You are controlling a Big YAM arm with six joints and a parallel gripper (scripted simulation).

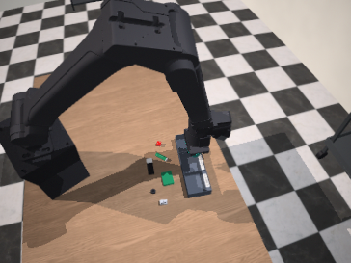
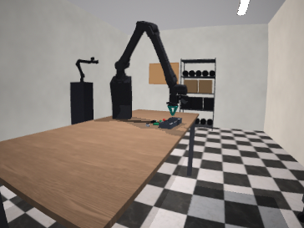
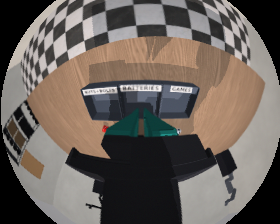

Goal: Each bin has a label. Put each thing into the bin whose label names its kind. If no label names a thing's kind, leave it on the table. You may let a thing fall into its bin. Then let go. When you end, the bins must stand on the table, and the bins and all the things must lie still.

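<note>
Right now the bin row is 60 mm below my hand and 10 mm behind it. From my hand the other things lie so: green battery 100 mm behind, 90 mm to the left, 70 mm below; then flat green square 110 mm behind, 70 mm below, 10 mm to the right; then red die 150 mm to the left, 80 mm behind, 70 mm below.
</note>
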